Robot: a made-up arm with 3 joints.
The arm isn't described. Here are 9 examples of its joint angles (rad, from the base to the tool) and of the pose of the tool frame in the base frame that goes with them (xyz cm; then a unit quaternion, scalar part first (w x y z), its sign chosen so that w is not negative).
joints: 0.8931 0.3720 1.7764
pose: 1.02 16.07 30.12 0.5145 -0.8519 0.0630 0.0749
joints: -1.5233 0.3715 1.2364
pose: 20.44 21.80 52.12 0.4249 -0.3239 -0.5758 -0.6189
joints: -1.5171 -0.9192 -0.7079
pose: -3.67 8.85 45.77 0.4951 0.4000 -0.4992 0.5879
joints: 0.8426 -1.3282 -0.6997
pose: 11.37 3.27 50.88 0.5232 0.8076 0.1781 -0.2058
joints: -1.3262 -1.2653 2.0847
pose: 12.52 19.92 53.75 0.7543 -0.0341 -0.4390 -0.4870
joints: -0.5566 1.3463 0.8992
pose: 21.21 13.39 32.13 0.3992 -0.8041 -0.2811 -0.3392
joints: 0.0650 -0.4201 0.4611
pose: 9.81 26.06 48.45 0.9947 -0.0008 0.0215 -0.1004
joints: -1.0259 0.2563 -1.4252
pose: 0.02 17.71 49.61 0.7803 0.2947 -0.2966 0.4652
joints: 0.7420 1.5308 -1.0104
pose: -1.56 25.92 37.96 0.8000 -0.2369 0.5139 0.1997
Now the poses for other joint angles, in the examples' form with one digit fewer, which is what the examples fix.
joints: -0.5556 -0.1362 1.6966
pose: 19.3 20.7 41.1 0.656 -0.514 -0.272 -0.481
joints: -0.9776 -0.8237 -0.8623
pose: -1.9 8.7 50.6 0.594 0.538 -0.336 0.494
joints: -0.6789 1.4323 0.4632
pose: 21.6 16.4 32.1 0.536 -0.732 -0.282 -0.313
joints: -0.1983 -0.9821 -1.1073
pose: 4.5 4.4 52.3 0.521 0.790 -0.092 0.309
